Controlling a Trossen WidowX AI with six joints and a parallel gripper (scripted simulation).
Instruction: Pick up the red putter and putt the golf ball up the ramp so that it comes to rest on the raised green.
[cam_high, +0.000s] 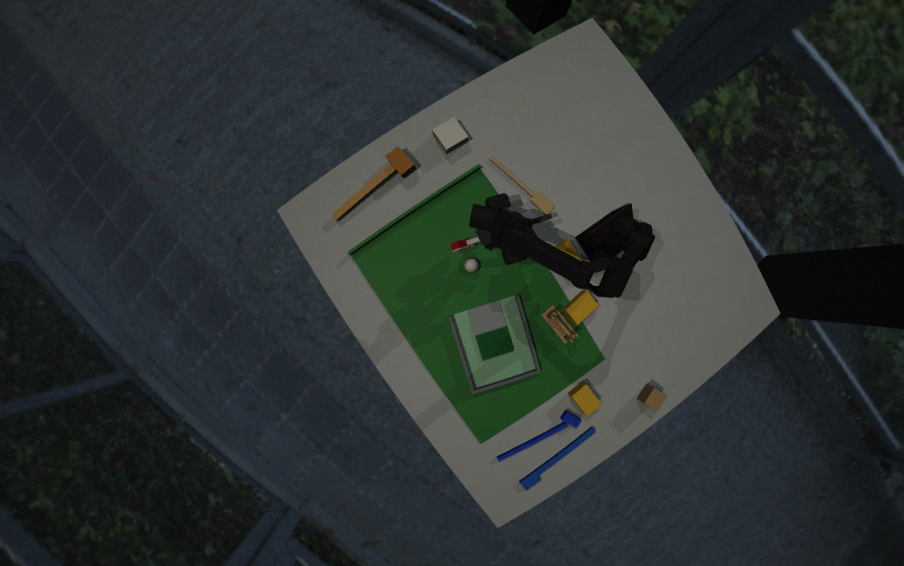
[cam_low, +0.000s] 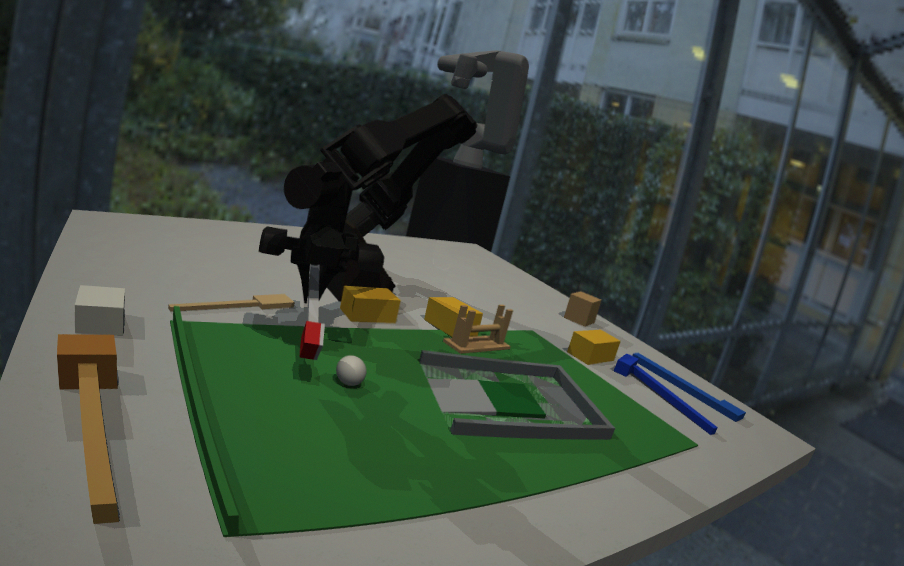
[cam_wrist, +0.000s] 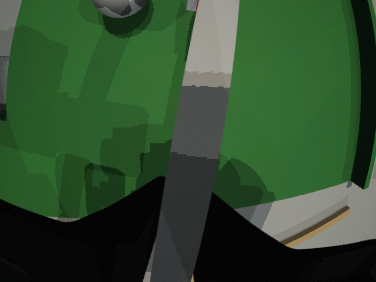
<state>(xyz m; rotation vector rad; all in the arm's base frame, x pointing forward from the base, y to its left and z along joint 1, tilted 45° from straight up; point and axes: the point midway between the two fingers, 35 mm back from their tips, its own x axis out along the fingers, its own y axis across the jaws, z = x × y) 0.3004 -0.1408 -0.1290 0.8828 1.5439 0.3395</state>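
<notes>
Right now the white golf ball is 120 mm ahead of my gripper tip, 50 mm below it and 20 mm to the left of it. Also, from my gripper tip: red putter 20 mm above, 10 mm ahead; thin wooden paddle 160 mm behind, 70 mm below, 60 mm to the right; green mat 180 mm ahead, 140 mm to the left, 70 mm below.
</notes>
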